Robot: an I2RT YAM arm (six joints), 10 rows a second.
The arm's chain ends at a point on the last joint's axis. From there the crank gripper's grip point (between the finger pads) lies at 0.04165 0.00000 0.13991 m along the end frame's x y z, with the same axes.
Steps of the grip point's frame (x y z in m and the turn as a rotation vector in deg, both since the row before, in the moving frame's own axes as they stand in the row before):
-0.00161 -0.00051 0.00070 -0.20 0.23 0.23
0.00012 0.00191 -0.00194 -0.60 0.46 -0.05
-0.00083 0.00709 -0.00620 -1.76 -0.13 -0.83
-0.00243 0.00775 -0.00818 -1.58 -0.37 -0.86
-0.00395 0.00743 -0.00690 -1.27 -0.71 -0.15
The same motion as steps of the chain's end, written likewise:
-0.00217 -0.00117 0.00087 -0.20 0.23 0.23
-0.00100 0.00048 -0.00159 -0.60 0.46 -0.05
-0.00054 0.00339 -0.00624 -1.76 -0.13 -0.83
-0.00155 0.00451 -0.00840 -1.58 -0.37 -0.86
-0.00222 0.00443 -0.00737 -1.27 -0.71 -0.15

